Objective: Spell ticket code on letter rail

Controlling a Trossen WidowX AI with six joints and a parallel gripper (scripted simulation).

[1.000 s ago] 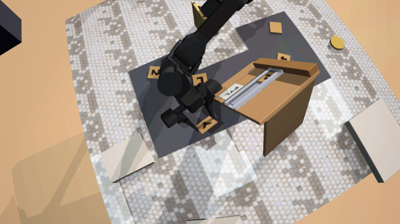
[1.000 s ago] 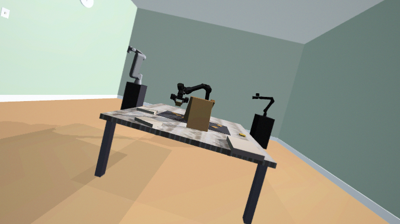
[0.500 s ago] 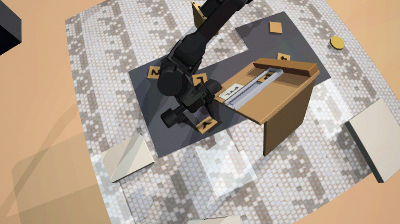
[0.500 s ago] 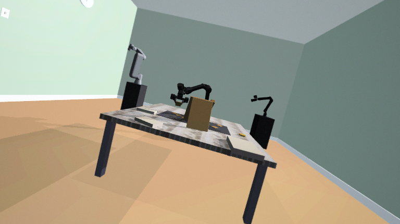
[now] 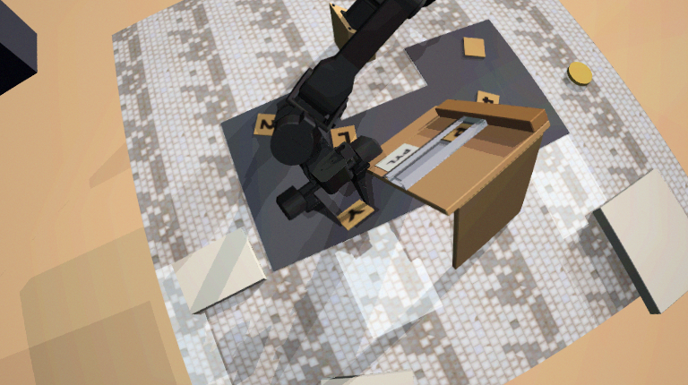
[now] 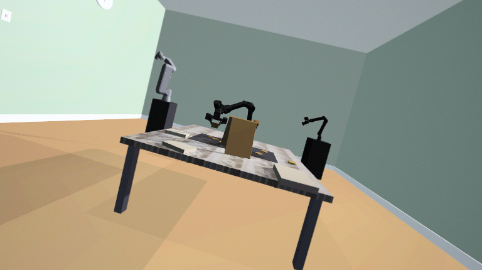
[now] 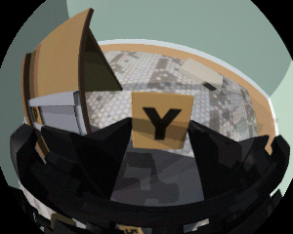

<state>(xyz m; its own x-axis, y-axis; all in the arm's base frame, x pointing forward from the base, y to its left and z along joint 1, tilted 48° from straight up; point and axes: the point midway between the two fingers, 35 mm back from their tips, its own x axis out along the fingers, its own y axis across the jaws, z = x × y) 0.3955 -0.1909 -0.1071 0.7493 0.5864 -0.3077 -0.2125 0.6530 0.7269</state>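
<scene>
My gripper tip is now right at the Y tile. From my gripper tip the other things lie so: white ticket 130 mm to the left, 80 mm below, 80 mm behind; then L tile 210 mm behind, 160 mm below, 70 mm to the left; then P tile 240 mm to the left, 50 mm behind.
</scene>
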